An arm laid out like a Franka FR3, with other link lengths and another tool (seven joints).
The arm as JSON. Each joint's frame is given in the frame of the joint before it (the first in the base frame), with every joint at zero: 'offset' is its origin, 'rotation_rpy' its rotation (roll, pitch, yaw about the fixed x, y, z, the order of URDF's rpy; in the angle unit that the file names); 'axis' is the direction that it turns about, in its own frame. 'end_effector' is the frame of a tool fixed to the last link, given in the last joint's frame.
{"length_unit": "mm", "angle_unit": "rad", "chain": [
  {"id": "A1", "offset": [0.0, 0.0, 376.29], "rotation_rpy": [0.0, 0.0, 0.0], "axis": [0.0, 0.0, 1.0]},
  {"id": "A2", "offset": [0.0, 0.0, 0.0], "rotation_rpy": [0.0, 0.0, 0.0], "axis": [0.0, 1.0, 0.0]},
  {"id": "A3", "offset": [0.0, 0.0, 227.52], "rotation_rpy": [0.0, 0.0, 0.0], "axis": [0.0, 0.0, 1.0]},
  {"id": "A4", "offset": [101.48, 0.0, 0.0], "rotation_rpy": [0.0, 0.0, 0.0], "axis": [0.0, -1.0, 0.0]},
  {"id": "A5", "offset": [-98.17, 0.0, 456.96], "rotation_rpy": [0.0, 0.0, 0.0], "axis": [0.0, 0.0, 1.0]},
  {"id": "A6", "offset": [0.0, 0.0, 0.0], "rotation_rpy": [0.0, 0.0, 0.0], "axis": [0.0, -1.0, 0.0]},
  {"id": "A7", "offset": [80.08, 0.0, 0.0], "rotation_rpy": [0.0, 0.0, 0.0], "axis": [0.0, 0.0, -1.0]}
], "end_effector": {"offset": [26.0, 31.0, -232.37], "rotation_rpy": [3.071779, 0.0, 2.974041]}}
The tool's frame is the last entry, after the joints.
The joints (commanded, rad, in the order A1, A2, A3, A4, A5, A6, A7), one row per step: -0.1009, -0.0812, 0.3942, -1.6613, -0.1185, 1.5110, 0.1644; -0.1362, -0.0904, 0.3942, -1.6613, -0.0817, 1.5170, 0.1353; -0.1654, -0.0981, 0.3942, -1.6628, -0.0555, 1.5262, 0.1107; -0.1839, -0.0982, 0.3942, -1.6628, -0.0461, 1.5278, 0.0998; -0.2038, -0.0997, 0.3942, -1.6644, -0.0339, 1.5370, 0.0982; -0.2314, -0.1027, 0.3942, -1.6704, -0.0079, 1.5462, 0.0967; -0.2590, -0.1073, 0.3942, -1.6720, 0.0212, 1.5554, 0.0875; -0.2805, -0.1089, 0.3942, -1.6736, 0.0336, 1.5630, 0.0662; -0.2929, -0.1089, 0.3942, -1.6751, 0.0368, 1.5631, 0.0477; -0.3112, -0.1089, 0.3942, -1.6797, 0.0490, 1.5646, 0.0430; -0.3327, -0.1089, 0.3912, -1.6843, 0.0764, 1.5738, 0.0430; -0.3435, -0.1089, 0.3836, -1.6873, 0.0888, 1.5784, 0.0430
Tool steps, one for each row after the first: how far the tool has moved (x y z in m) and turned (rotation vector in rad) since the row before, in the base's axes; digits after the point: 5 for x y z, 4 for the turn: 0.00346, -0.01186, 0.00569, 0.0368, -0.0007, -0.0061; 0.00373, -0.01066, 0.00457, 0.0268, -0.0060, -0.0040; 0.00240, -0.00888, 0.00027, 0.0098, 0.0014, -0.0075; 0.00408, -0.00901, 0.00101, 0.0132, -0.0064, -0.0177; 0.00373, -0.01091, -0.00031, 0.0255, -0.0015, -0.0259; 0.00370, -0.00994, 0.00331, 0.0290, -0.0074, -0.0183; 0.00288, -0.00996, 0.00114, 0.0129, -0.0057, -0.0002; 0.00050, -0.00670, -0.00074, 0.0032, 0.0019, 0.0060; 0.00118, -0.00878, -0.00206, 0.0119, 0.0042, -0.0139; 0.00335, -0.00928, -0.00058, 0.0280, -0.0028, -0.0252; 0.00203, -0.00900, -0.00048, 0.0132, -0.0013, -0.0188
